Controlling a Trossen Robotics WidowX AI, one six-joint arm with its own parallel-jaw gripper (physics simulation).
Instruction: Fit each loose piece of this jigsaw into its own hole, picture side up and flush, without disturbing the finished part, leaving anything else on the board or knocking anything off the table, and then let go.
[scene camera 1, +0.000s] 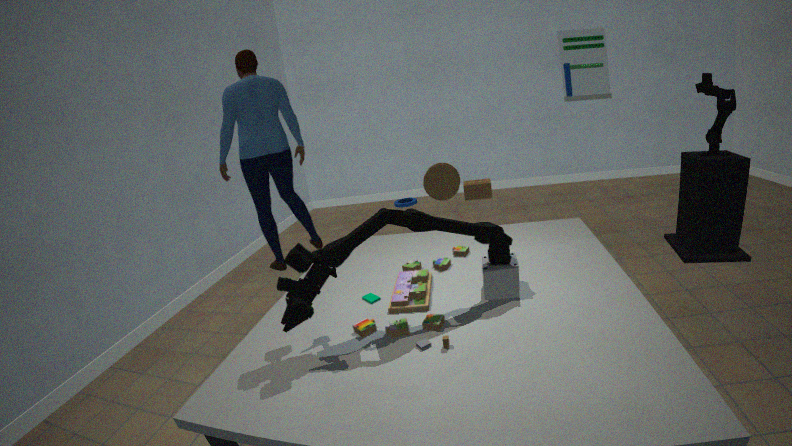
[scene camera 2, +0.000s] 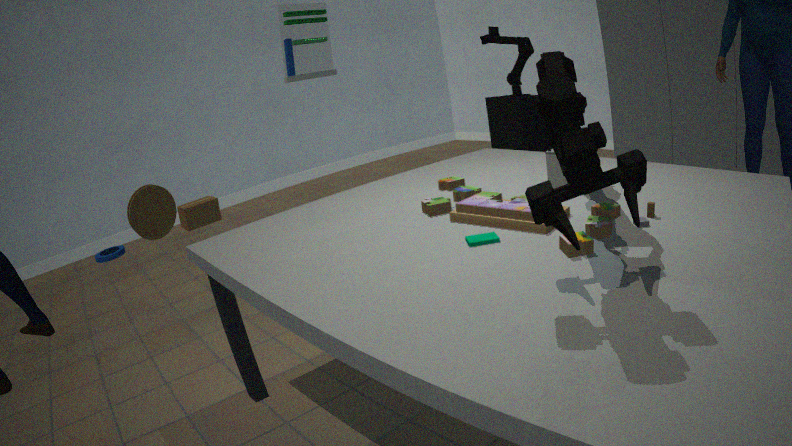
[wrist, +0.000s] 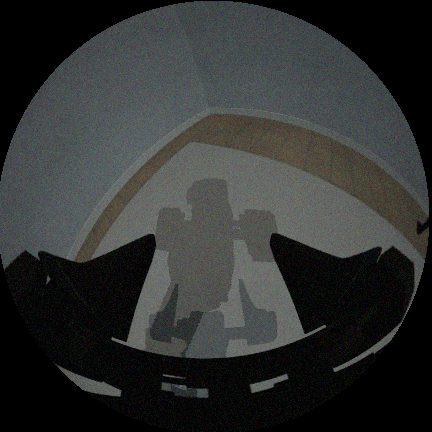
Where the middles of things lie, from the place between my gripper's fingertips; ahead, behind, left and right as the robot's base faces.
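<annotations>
My gripper is 10 cm above the jigsaw board (scene camera 2: 492, 221), 22 cm past it and 41 cm to the left of it.
</annotations>
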